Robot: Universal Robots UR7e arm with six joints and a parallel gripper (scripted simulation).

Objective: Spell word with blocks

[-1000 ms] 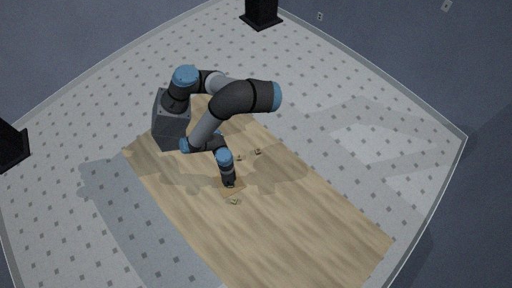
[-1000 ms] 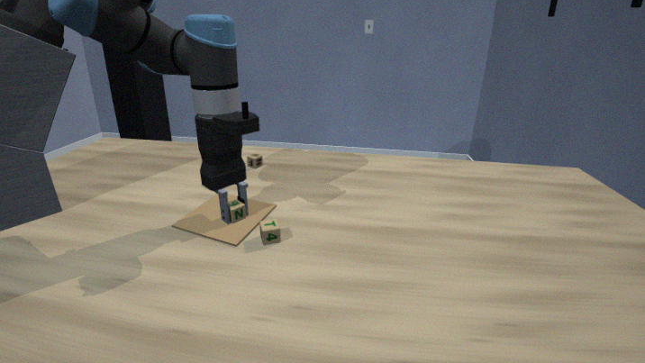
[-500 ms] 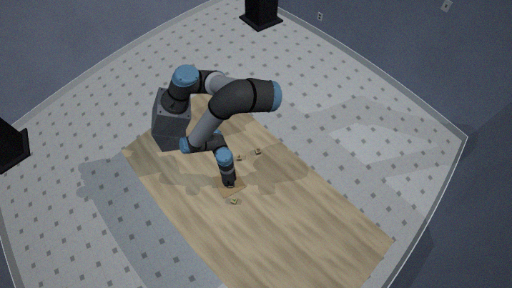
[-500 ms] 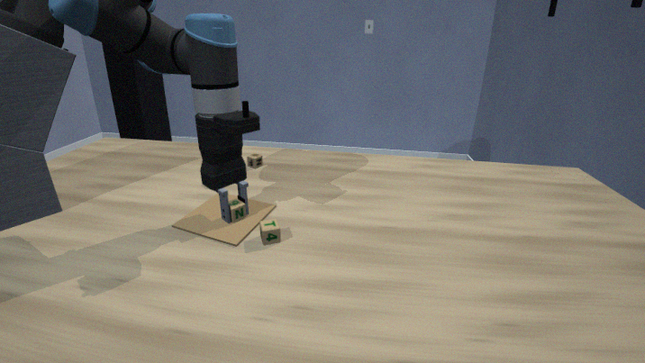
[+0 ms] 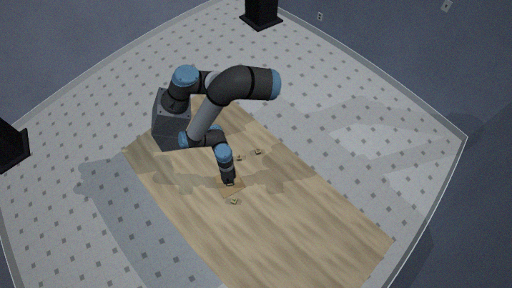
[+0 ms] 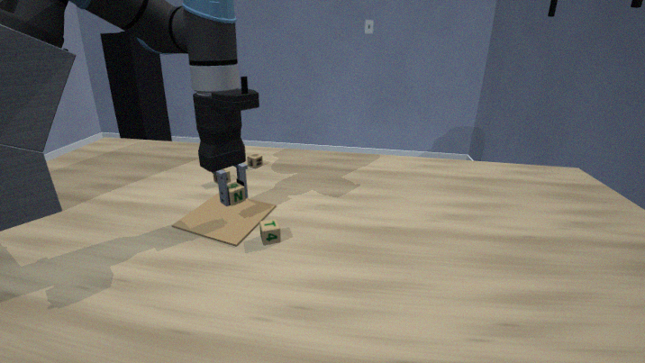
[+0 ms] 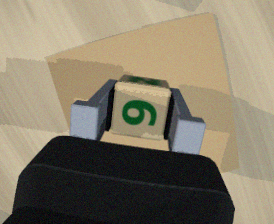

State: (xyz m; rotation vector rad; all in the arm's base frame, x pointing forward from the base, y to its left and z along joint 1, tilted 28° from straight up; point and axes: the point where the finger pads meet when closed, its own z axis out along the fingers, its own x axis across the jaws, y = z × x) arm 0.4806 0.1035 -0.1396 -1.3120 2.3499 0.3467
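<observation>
Right now my hand is 2 cm past the tan mat and 6 cm above it. The rest, counted from my hand: P block: 11 cm behind, 14 cm to the left, 4 cm below; O block: right at my hand; T block: 8 cm ahead, 4 cm to the right, 4 cm below.
</observation>
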